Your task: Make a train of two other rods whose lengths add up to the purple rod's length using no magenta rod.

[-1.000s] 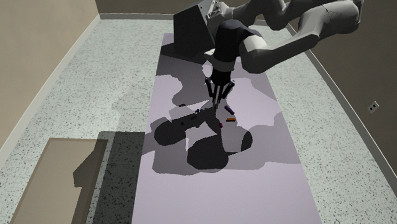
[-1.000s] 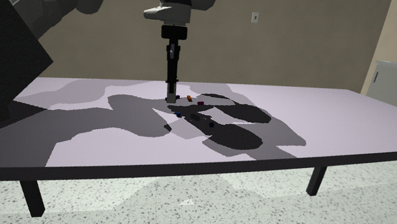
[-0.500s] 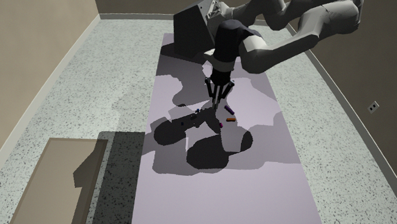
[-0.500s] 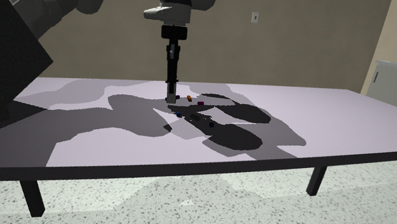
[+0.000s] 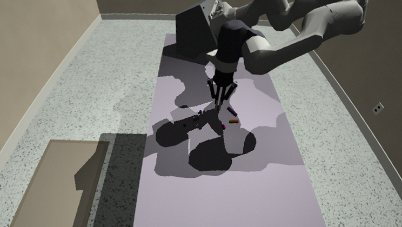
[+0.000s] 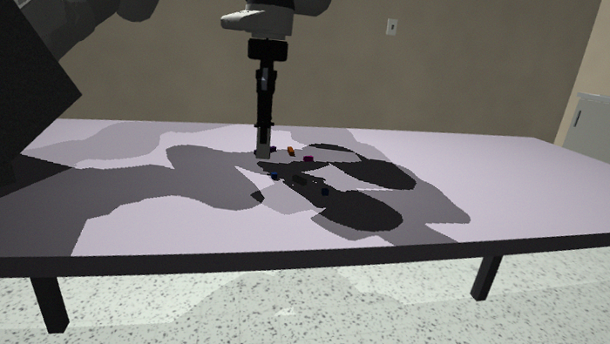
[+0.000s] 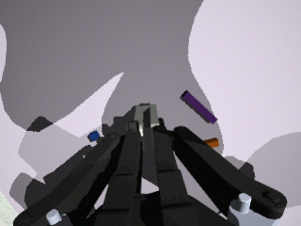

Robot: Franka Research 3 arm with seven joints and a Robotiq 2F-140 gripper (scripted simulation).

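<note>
My gripper is now 7 cm to the right of the purple rod and 4 cm above it. The rest, counted from my hand: orange rod: 6 cm ahead, 8 cm to the left, 4 cm below; magenta rod: 10 cm ahead, 4 cm to the left, 4 cm below.
</note>
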